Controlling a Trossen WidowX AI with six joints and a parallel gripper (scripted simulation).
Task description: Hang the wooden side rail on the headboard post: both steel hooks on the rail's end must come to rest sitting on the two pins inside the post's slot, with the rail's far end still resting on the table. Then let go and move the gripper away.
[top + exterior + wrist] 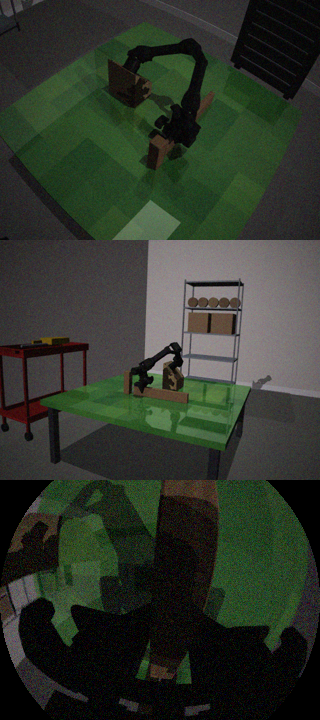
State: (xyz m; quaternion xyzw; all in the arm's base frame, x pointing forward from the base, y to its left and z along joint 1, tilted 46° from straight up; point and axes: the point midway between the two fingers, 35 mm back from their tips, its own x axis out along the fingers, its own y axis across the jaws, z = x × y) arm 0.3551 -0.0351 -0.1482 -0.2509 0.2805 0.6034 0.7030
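The headboard post lies 130 mm to the right of my gripper tip, 70 mm above it and 10 mm behind it.
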